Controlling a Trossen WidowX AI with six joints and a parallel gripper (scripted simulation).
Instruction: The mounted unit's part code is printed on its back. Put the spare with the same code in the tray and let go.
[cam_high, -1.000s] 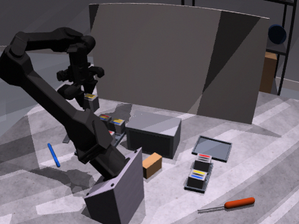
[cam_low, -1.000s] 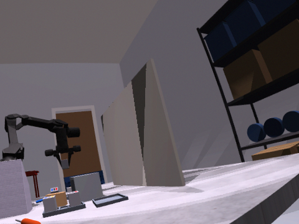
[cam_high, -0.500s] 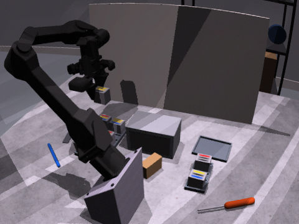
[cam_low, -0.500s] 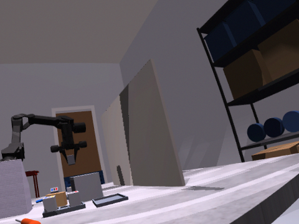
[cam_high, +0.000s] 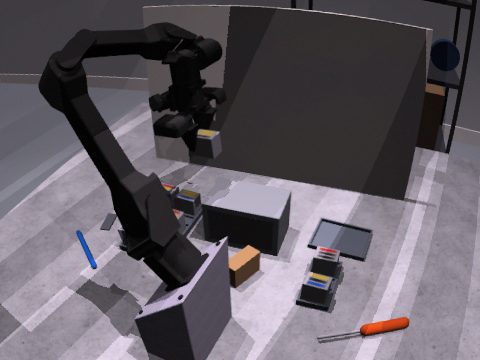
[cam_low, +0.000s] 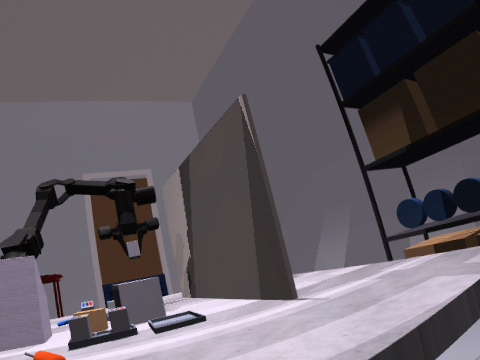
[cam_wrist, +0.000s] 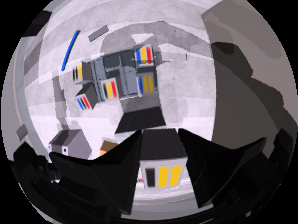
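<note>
Now: gripper tip 320 mm to the left of the dark tray, 170 mm above it and 30 mm short of it. Also, from my gripper tip: grey unit 120 mm below, 110 mm to the right, 20 mm behind; tan box 160 mm to the right, 150 mm below, 140 mm behind; tall panel 210 mm ahead, 100 mm to the right, 50 mm above.
</note>
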